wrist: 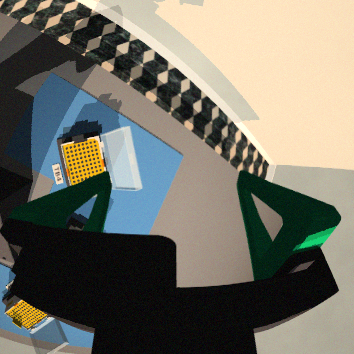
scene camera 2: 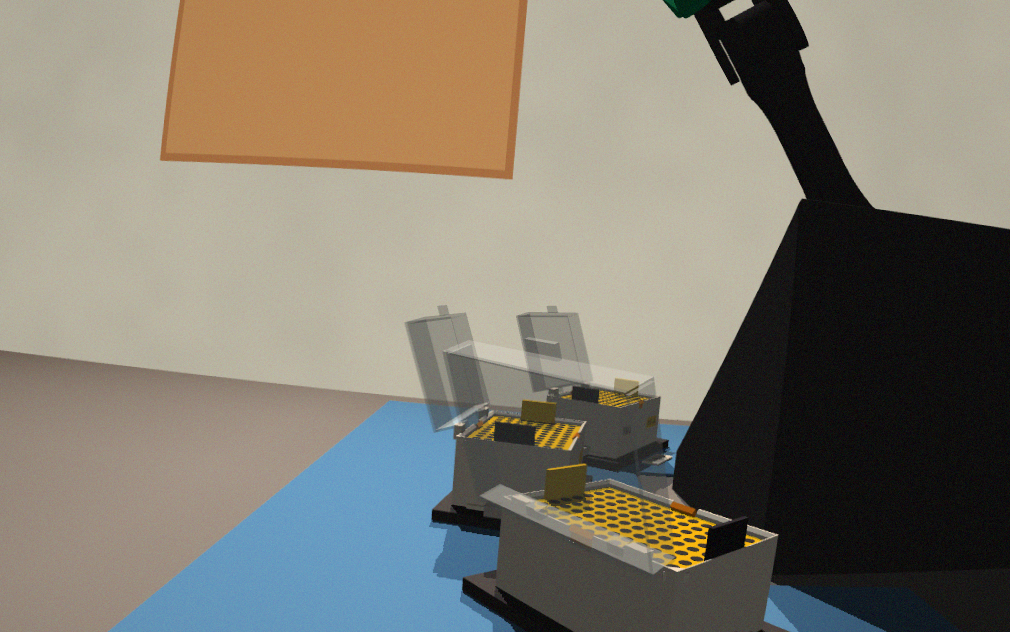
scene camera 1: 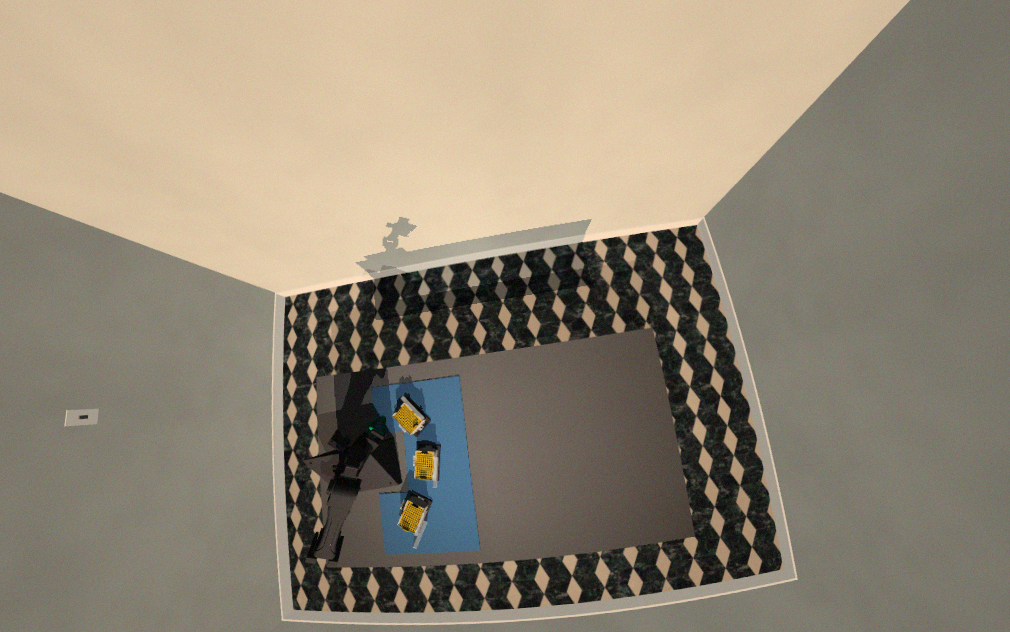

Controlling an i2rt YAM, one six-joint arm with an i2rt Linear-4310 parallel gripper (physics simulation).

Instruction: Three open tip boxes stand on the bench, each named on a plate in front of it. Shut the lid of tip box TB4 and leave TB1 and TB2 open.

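Frame: origin at the arm's base, x ahead, y left, z up, level; millimetres.
Seen in the pictures: gripper, fingertip midpoint: (wrist: 173,177) (scene camera 1: 379,422); arm's base, origin of the base link: (scene camera 2: 914,379).
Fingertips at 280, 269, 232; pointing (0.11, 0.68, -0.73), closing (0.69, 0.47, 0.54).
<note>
Pixels of each thing's top centre, then the offset from my fingertips to it, as dx, dy, dz. Level surfaces: height alone.
- Tip box TB4, middle of its top: (scene camera 2: 640,492) (wrist: 85,167) (scene camera 1: 405,418) -26, -20, -281
- third box, middle of its top: (scene camera 2: 607,383) (wrist: 27,317) (scene camera 1: 409,518) -12, -445, -281
- blue mat, its level: dz -355
- grey-brown bench, its level: dz -358
Tip box TB4 (scene camera 1: 408,417) (scene camera 2: 580,573) (wrist: 82,160) is the nearest box in scene camera 2, with a yellow rack inside. Its plate (wrist: 57,174) reads TB4. Its clear lid (scene camera 2: 491,354) (wrist: 122,160) stands open on the side away from the plate. The middle box (scene camera 1: 426,463) (scene camera 2: 521,465) and the third box (scene camera 1: 411,515) (scene camera 2: 621,428) (wrist: 27,313) also have open lids; their names are not readable. The green-fingered gripper (scene camera 1: 377,430) (wrist: 175,174) is open and empty, held high, on the arm's side of TB4. The left finger and gripper body hide most of the middle box in the wrist view.
The boxes stand on a blue mat (scene camera 1: 454,417) (scene camera 2: 297,536) (wrist: 155,155) on the grey-brown bench (scene camera 1: 573,447). The dark arm base (scene camera 2: 856,372) stands beside the boxes, on the right in scene camera 2. A cork board (scene camera 2: 342,74) hangs on the wall behind.
</note>
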